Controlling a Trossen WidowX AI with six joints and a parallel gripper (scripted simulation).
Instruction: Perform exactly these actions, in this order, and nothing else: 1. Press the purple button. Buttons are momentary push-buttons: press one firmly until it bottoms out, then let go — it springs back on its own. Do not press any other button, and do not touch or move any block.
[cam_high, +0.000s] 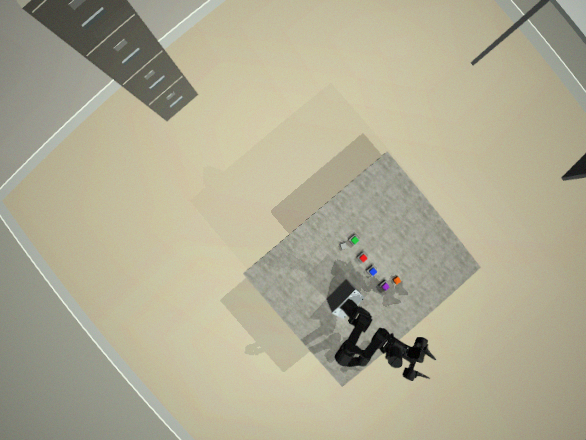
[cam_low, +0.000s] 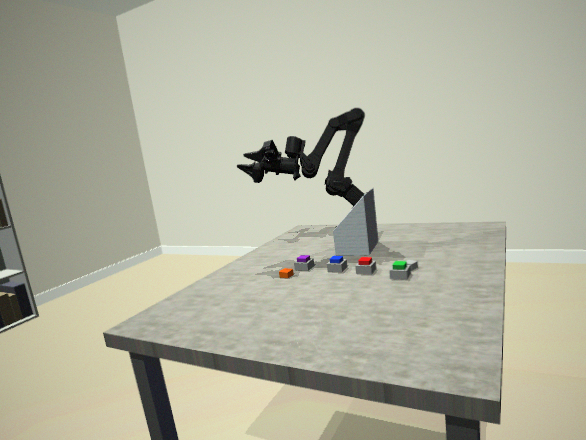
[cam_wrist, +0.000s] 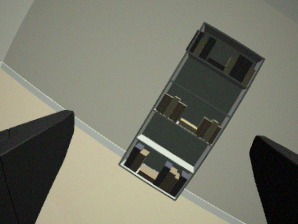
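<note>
The purple button lies 130 mm ahead of my gripper tip, 250 mm to the left of it and 330 mm below it.
</note>
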